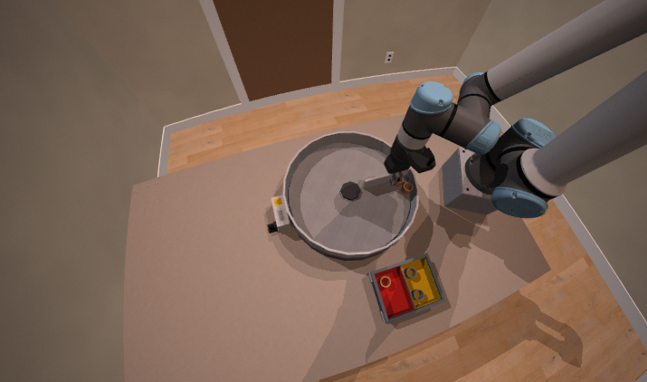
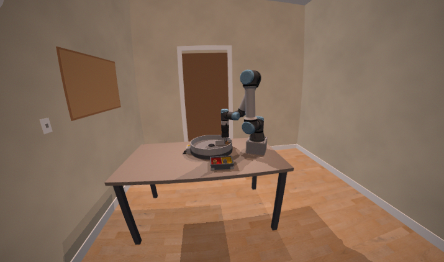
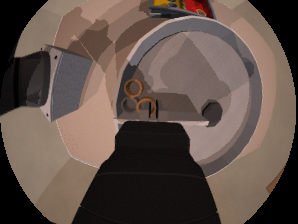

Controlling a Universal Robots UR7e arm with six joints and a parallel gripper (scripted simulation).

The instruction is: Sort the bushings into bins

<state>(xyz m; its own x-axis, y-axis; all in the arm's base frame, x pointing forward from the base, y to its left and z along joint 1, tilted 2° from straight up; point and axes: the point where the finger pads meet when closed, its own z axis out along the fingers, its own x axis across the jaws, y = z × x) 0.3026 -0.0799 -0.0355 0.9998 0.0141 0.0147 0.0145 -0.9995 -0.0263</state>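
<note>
Now: hand 80 mm short of the red bin, 310 mm to the right of it and 60 mm above it. From my hand the other things lie so: turntable (140 mm ahead, 20 mm to the right, 40 mm below).
</note>
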